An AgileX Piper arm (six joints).
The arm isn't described. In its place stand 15 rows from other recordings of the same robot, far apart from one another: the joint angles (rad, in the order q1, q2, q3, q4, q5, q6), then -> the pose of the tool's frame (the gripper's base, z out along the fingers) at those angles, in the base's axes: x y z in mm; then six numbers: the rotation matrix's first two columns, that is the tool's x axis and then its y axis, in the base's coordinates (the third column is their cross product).
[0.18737, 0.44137, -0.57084, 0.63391, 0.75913, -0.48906] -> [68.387 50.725 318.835 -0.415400 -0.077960 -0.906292 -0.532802 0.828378 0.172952]
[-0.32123, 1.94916, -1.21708, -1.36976, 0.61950, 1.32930] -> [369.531 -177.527 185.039 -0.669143 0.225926 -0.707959 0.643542 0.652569 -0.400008]
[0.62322, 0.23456, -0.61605, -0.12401, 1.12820, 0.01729] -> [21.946 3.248 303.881 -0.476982 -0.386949 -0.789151 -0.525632 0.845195 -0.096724]
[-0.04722, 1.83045, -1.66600, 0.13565, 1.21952, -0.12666] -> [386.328 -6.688 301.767 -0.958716 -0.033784 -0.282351 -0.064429 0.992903 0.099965]
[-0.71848, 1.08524, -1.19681, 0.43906, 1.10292, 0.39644] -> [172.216 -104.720 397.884 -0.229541 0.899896 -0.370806 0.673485 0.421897 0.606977]
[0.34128, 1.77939, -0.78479, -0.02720, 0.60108, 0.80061] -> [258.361 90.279 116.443 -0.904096 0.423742 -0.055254 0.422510 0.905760 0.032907]
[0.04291, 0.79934, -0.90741, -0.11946, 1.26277, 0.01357] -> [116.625 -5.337 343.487 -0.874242 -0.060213 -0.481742 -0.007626 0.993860 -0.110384]
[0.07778, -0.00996, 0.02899, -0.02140, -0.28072, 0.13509] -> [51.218 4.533 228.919 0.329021 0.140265 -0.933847 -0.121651 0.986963 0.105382]
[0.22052, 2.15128, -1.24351, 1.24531, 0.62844, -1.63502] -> [390.828 139.557 104.008 -0.557430 -0.502399 -0.660959 -0.780805 0.587813 0.211705]
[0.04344, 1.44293, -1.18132, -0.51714, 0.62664, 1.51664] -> [318.440 -12.567 327.687 -0.160173 0.840122 -0.518208 0.673973 0.476644 0.564421]
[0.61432, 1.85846, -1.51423, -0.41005, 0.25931, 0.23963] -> [368.903 248.829 297.306 -0.305098 -0.406904 -0.861014 -0.554874 0.810753 -0.186534]
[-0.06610, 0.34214, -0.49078, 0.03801, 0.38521, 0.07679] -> [75.496 -3.695 320.574 -0.141502 0.121383 -0.982468 0.068200 0.991291 0.112650]
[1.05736, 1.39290, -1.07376, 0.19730, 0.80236, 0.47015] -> [128.286 253.618 294.557 -0.857726 -0.369411 -0.357550 -0.497436 0.772006 0.395682]
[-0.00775, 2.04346, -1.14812, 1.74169, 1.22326, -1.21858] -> [384.646 81.335 178.398 -0.876203 0.282204 -0.390678 -0.322580 0.258857 0.910459]
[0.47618, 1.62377, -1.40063, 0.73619, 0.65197, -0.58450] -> [312.781 203.037 340.420 -0.565990 -0.251133 -0.785231 -0.684794 0.673553 0.278179]
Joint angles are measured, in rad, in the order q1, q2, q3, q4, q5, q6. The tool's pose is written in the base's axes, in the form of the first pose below.
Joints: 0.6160 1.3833 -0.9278 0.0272 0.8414 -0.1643
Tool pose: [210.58 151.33 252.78 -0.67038 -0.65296 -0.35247 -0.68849 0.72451 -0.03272]
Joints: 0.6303 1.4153 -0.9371 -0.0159 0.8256 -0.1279
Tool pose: [215.66 156.03 247.39 -0.66939 -0.65948 -0.34205 -0.68519 0.72599 -0.05881]
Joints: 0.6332 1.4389 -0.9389 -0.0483 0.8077 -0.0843
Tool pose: [220.27 157.74 242.17 -0.68348 -0.64727 -0.33750 -0.66657 0.74187 -0.07290]
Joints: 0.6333 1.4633 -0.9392 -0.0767 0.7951 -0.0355
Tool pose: [224.55 158.69 236.08 -0.70547 -0.62837 -0.32782 -0.64165 0.76270 -0.08111]
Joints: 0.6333 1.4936 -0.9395 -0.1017 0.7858 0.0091
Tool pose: [228.88 159.93 228.17 -0.72751 -0.61191 -0.31031 -0.61899 0.78047 -0.08784]
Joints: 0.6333 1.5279 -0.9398 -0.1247 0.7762 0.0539
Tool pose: [233.26 161.42 219.00 -0.75008 -0.59432 -0.29010 -0.59581 0.79765 -0.09360]
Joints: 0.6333 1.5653 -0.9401 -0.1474 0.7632 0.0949
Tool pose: [237.81 163.14 208.87 -0.76894 -0.57933 -0.27040 -0.57578 0.81135 -0.10095]
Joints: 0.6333 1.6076 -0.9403 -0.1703 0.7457 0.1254
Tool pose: [242.63 165.16 197.20 -0.78042 -0.57329 -0.24956 -0.56495 0.81757 -0.11141]
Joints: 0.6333 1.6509 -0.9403 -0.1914 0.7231 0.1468
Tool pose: [247.31 167.36 185.04 -0.78564 -0.57369 -0.23163 -0.56165 0.81835 -0.12188]
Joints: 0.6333 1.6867 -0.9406 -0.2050 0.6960 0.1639
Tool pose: [251.25 169.73 174.98 -0.78871 -0.57208 -0.22508 -0.55868 0.81977 -0.12592]
